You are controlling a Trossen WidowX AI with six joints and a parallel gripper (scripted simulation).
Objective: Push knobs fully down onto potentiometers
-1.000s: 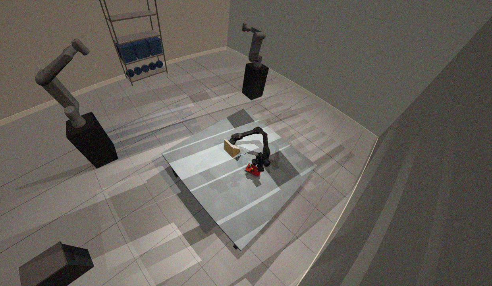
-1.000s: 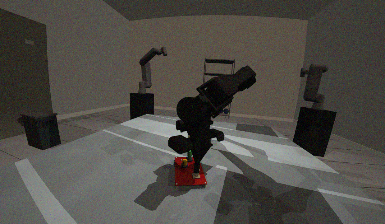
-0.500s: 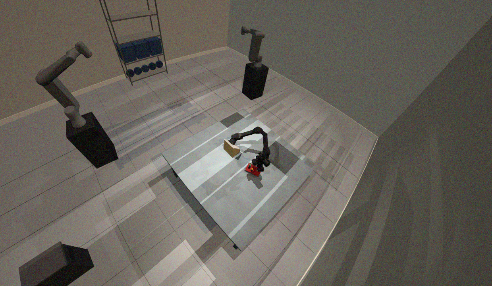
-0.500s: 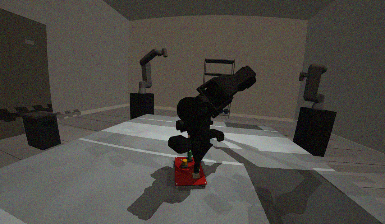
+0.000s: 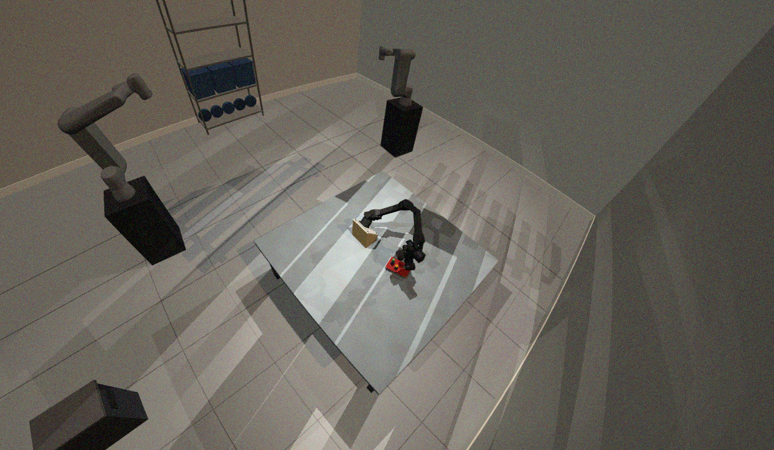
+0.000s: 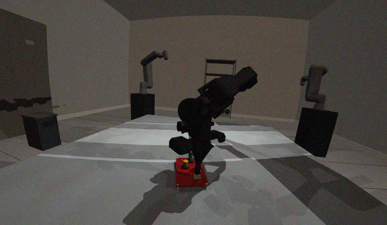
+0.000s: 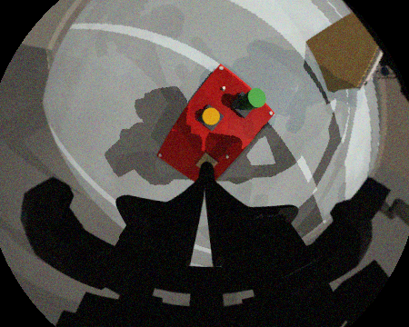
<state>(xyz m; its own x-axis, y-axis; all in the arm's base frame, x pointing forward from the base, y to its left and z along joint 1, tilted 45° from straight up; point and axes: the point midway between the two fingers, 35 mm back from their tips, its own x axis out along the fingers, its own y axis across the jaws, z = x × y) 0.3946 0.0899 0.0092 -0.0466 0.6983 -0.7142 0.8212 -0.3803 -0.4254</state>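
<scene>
The black knob is 20 mm below my gripper tip. Also, from my gripper tip: green knob (80 mm behind, 50 mm to the right, 20 mm below).
</scene>
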